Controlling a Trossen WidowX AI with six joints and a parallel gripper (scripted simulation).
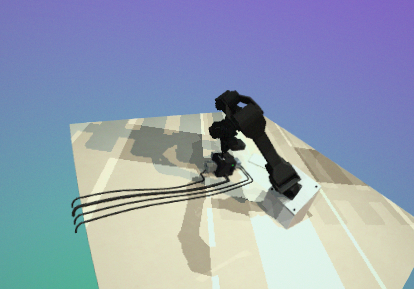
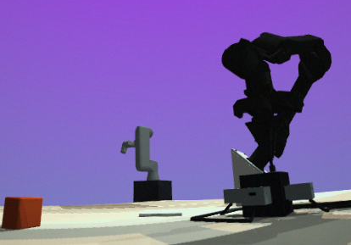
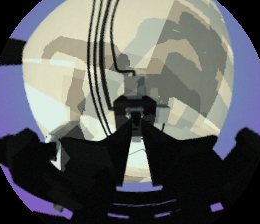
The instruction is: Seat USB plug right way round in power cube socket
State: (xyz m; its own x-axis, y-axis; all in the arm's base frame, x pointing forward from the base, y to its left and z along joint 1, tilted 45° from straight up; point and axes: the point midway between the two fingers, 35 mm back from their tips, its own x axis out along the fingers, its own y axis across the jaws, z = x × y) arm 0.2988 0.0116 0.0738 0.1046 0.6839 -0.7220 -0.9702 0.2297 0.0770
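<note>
Right now my gripper tip is 1 cm above the USB plug. Round my gripper tip: red block 33 cm to the right, 27 cm ahead, 8 cm below.
</note>
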